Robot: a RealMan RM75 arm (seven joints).
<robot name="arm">
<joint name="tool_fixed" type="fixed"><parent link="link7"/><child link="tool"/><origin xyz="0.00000 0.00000 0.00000"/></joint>
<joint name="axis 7" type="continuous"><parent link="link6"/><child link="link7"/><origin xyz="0.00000 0.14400 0.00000" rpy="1.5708 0.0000 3.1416"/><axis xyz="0 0 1"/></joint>
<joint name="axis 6" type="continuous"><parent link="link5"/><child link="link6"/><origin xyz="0.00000 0.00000 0.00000" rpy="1.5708 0.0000 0.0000"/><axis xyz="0 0 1"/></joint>
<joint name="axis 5" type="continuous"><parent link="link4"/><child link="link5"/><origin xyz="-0.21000 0.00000 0.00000" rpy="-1.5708 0.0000 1.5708"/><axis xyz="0 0 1"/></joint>
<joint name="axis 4" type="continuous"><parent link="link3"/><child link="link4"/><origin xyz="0.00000 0.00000 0.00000" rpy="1.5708 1.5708 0.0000"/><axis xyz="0 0 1"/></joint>
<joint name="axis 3" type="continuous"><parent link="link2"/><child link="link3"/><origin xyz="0.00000 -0.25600 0.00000" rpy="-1.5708 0.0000 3.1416"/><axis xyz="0 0 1"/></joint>
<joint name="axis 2" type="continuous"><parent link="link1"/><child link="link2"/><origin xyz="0.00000 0.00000 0.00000" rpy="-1.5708 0.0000 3.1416"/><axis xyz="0 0 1"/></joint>
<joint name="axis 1" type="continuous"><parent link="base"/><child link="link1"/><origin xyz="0.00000 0.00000 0.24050" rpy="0.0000 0.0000 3.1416"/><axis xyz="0 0 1"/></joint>
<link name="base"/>
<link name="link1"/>
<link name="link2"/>
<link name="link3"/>
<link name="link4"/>
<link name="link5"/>
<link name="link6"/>
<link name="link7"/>
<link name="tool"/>
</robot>
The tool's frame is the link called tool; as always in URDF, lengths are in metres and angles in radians. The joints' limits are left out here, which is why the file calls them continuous.
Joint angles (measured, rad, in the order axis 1, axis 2, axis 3, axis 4, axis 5, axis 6, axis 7), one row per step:
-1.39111, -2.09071, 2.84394, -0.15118, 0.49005, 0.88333, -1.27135
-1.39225, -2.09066, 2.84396, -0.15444, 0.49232, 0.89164, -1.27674
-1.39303, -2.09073, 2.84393, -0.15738, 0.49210, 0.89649, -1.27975
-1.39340, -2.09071, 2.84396, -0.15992, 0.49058, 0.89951, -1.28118
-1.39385, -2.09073, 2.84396, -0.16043, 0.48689, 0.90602, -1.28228
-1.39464, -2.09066, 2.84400, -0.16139, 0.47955, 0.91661, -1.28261
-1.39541, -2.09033, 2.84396, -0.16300, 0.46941, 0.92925, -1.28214
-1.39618, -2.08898, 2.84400, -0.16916, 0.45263, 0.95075, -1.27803
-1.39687, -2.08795, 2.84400, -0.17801, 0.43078, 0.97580, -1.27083
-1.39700, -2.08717, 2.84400, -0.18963, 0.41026, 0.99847, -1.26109
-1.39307, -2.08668, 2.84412, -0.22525, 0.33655, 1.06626, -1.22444
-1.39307, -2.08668, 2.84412, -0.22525, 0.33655, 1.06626, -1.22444
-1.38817, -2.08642, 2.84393, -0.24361, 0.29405, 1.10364, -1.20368
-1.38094, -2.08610, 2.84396, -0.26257, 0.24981, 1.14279, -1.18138
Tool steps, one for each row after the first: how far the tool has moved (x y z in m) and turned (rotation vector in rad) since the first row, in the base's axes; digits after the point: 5 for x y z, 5 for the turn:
-0.00005, -0.00046, 0.00049, -0.00426, 0.00047, 0.00554
0.00002, -0.00055, 0.00093, -0.00559, -0.00034, 0.00939
0.00007, -0.00045, 0.00138, -0.00554, -0.00172, 0.01213
0.00070, -0.00115, 0.00114, -0.01039, -0.00614, 0.01544
0.00188, -0.00220, 0.00081, -0.01816, -0.01409, 0.01983
0.00331, -0.00329, 0.00063, -0.02667, -0.02457, 0.02495
0.00506, -0.00434, 0.00152, -0.03804, -0.04008, 0.03137
0.00719, -0.00542, 0.00271, -0.05022, -0.05969, 0.03733
0.00867, -0.00583, 0.00458, -0.05838, -0.07675, 0.04058
0.01325, -0.00749, 0.00979, -0.08078, -0.14008, 0.04639
0.01325, -0.00749, 0.00979, -0.08078, -0.14008, 0.04639
0.01535, -0.00869, 0.01269, -0.09238, -0.17885, 0.04873
0.01688, -0.01006, 0.01599, -0.10345, -0.22007, 0.04989

